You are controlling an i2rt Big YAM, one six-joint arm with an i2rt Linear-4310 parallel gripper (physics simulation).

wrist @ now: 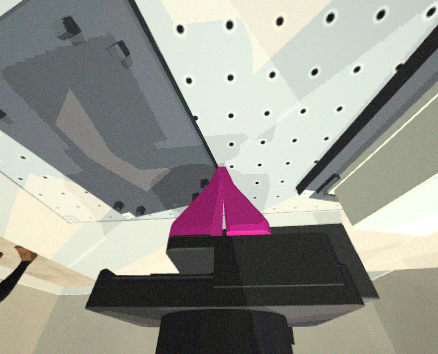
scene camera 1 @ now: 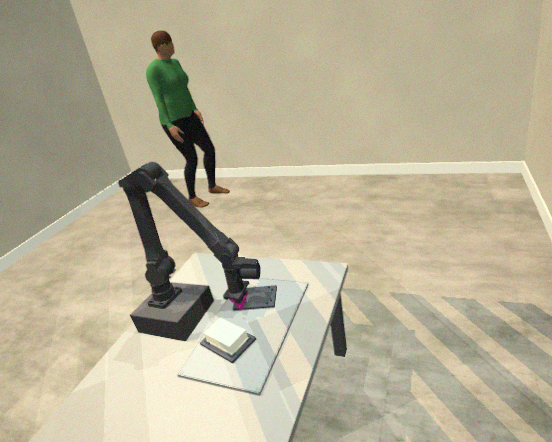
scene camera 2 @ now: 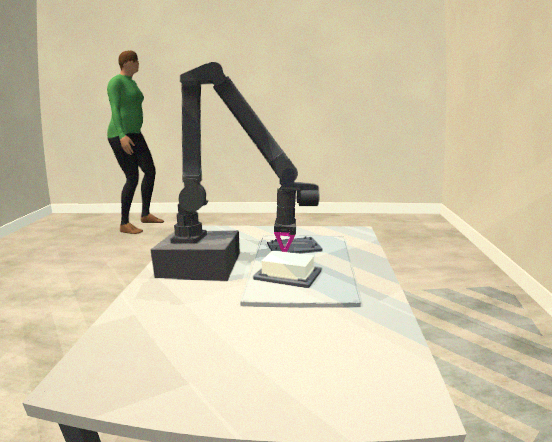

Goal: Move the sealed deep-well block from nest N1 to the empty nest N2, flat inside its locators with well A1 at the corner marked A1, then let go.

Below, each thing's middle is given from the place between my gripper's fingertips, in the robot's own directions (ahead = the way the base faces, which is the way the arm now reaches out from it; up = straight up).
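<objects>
I find my hand 20 mm above the pale perforated plate (scene camera 1: 268,325), 60 mm short of it and 60 mm to the left of it. A cream-white block (scene camera 2: 278,264) is 20 mm above my hand, 150 mm to the right of it and 30 mm ahead.
</objects>
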